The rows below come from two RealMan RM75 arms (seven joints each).
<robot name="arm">
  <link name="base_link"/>
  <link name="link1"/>
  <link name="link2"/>
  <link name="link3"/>
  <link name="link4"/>
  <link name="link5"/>
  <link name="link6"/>
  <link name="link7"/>
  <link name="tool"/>
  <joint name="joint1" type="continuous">
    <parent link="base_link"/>
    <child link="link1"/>
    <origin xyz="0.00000 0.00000 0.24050"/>
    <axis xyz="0 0 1"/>
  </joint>
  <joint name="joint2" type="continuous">
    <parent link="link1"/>
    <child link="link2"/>
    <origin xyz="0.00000 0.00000 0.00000" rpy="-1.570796 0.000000 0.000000"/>
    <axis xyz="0 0 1"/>
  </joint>
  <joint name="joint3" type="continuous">
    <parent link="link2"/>
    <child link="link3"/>
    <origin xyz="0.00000 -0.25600 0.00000" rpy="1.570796 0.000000 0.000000"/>
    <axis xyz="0 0 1"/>
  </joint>
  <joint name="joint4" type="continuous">
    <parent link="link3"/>
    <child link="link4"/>
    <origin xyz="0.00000 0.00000 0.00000" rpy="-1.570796 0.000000 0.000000"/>
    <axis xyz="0 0 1"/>
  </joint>
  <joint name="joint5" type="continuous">
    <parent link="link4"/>
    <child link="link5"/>
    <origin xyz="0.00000 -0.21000 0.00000" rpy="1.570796 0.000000 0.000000"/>
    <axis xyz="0 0 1"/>
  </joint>
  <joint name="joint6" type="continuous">
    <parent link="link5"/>
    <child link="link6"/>
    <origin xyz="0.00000 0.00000 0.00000" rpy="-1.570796 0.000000 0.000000"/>
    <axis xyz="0 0 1"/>
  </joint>
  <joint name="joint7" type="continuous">
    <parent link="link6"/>
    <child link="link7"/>
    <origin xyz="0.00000 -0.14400 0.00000" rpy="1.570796 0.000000 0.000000"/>
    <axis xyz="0 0 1"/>
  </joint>
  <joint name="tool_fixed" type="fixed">
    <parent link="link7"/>
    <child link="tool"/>
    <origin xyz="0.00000 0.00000 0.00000"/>
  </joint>
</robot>
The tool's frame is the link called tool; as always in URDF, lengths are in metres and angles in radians. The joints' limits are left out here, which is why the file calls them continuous.
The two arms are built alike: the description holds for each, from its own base.
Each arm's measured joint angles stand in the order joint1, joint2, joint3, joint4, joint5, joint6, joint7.
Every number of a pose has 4 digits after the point. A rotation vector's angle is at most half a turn.
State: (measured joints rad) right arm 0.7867 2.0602 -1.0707 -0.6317 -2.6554 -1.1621 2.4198; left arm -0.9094 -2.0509 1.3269 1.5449 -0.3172 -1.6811 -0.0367
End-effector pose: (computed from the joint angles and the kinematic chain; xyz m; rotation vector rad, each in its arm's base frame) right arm 0.2687 0.3902 -0.0346 -2.4146 1.2748 -0.4104; left arm -0.0626 0.3990 0.0595 -2.1324 -1.1101 0.2467
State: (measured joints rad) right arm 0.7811 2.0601 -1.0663 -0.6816 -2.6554 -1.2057 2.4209; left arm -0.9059 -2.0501 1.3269 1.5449 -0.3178 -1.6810 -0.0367
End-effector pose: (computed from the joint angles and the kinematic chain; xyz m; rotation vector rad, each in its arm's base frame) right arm 0.2620 0.3917 -0.0282 -2.4290 1.2621 -0.4020; left arm -0.0640 0.3989 0.0598 -2.1305 -1.1137 0.2481
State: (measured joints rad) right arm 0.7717 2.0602 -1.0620 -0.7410 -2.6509 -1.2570 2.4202; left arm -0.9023 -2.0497 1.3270 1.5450 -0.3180 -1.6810 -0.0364
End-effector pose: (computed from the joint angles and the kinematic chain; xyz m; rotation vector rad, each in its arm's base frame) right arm 0.2546 0.3923 -0.0207 -2.4472 1.2482 -0.3896; left arm -0.0654 0.3987 0.0599 -2.1287 -1.1170 0.2499
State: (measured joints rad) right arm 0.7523 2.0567 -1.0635 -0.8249 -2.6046 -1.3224 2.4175; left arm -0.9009 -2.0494 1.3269 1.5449 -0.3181 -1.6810 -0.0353
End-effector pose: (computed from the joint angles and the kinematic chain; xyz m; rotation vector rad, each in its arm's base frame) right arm 0.2420 0.3924 -0.0107 -2.4812 1.2358 -0.3312; left arm -0.0661 0.3987 0.0600 -2.1284 -1.1174 0.2511
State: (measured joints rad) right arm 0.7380 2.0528 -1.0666 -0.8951 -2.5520 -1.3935 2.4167; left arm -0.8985 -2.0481 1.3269 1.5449 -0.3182 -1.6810 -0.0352
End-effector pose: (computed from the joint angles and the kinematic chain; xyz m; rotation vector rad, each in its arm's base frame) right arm 0.2287 0.3897 -0.0031 -2.5292 1.2303 -0.2784; left arm -0.0672 0.3987 0.0604 -2.1262 -1.1194 0.2524
